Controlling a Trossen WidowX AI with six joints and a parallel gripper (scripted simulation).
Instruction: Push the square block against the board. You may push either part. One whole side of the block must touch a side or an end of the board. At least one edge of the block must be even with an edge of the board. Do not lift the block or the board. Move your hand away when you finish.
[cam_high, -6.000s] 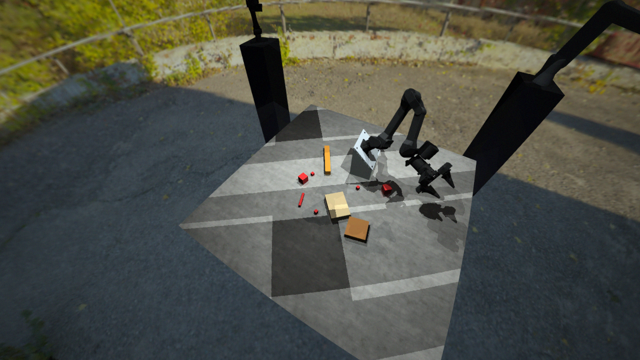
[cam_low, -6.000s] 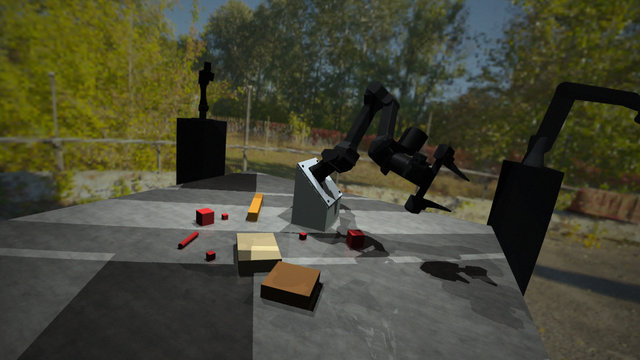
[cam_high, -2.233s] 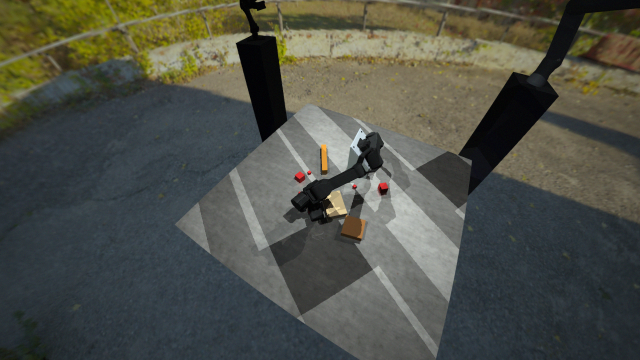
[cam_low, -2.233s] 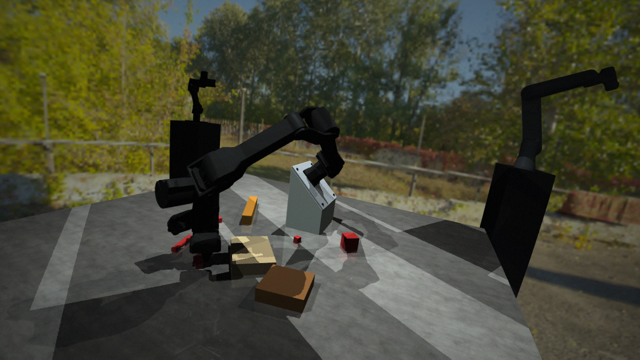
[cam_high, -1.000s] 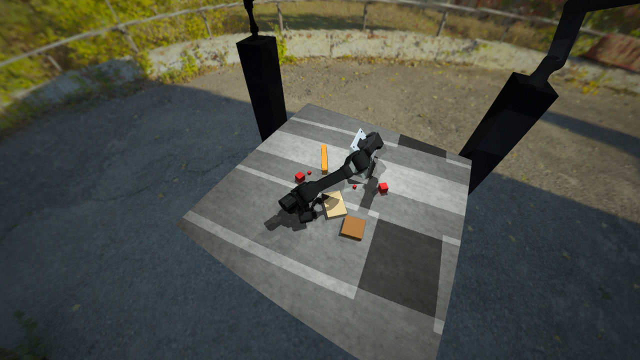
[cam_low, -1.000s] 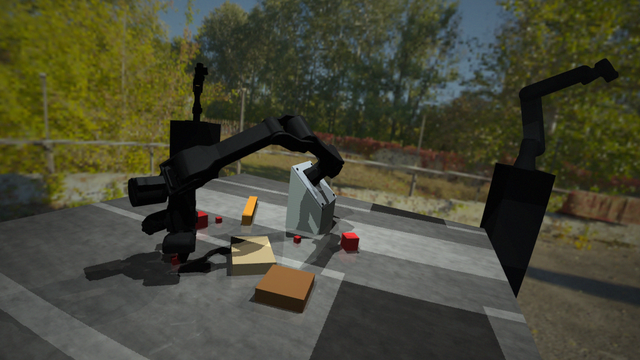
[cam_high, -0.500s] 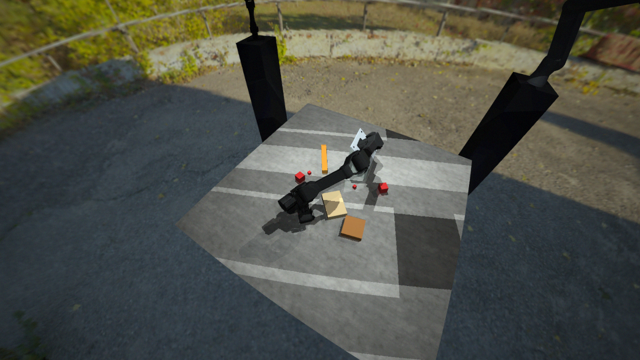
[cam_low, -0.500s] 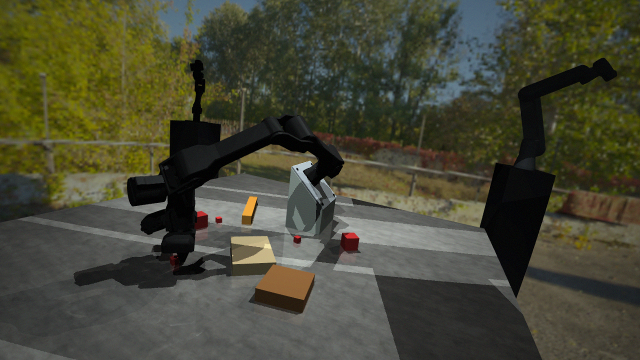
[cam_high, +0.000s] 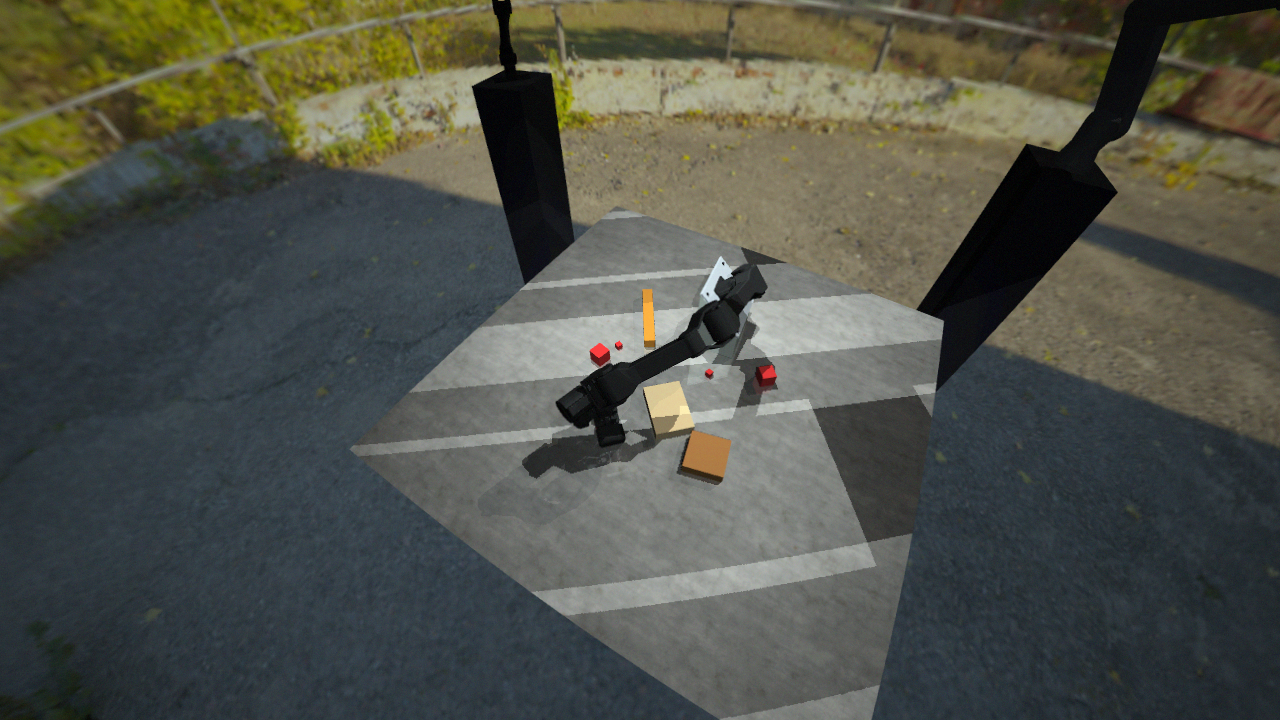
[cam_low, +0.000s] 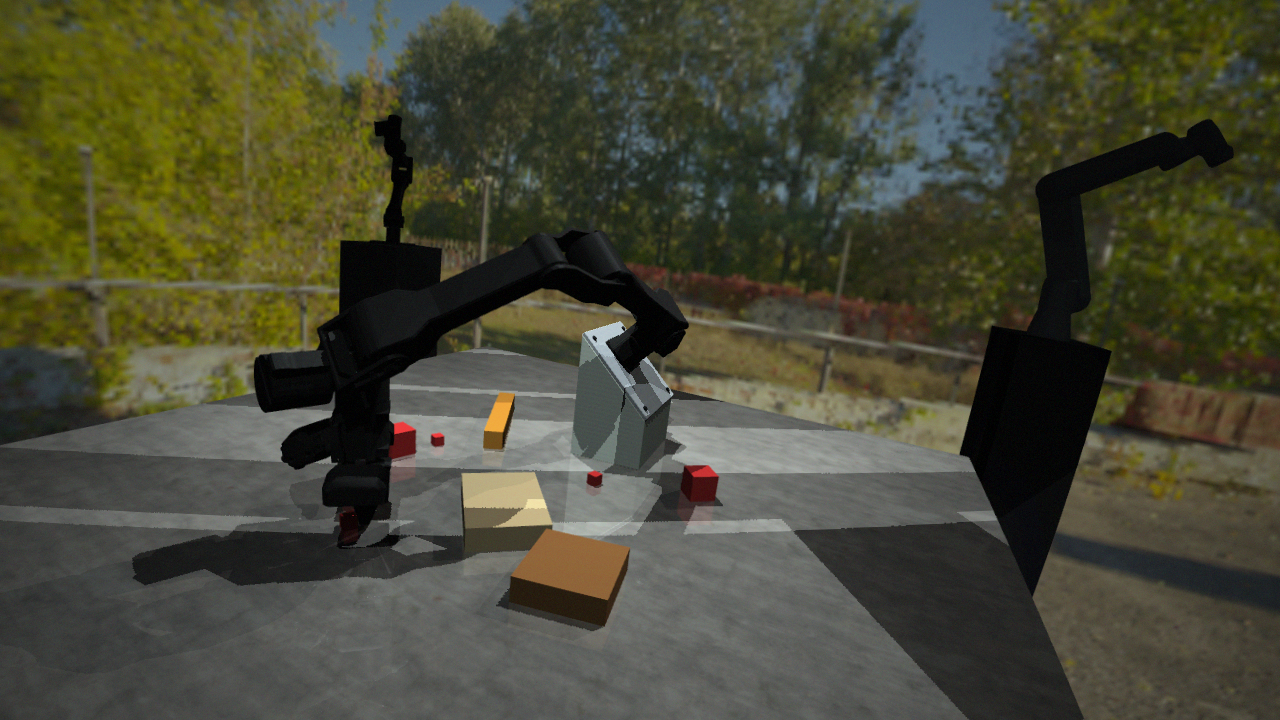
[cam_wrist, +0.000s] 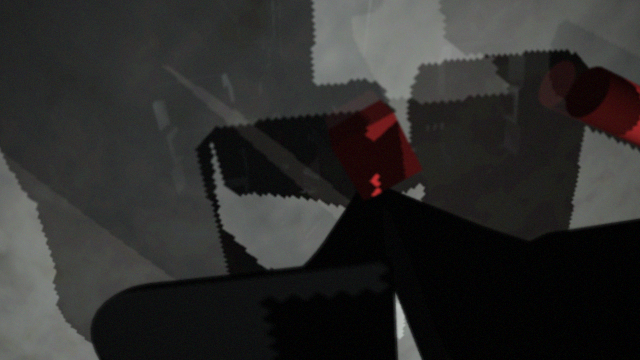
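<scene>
Right now my gripper tip is 10 cm past the tan board, 13 cm to the right of it and 1 cm below it. From my gripper tip the other things lie so: orange bar: 39 cm behind, 4 cm to the right, 1 cm above; brown square block: 1 cm behind, 26 cm to the left, 1 cm above; red rod: 7 cm behind, 6 cm to the right.
</scene>
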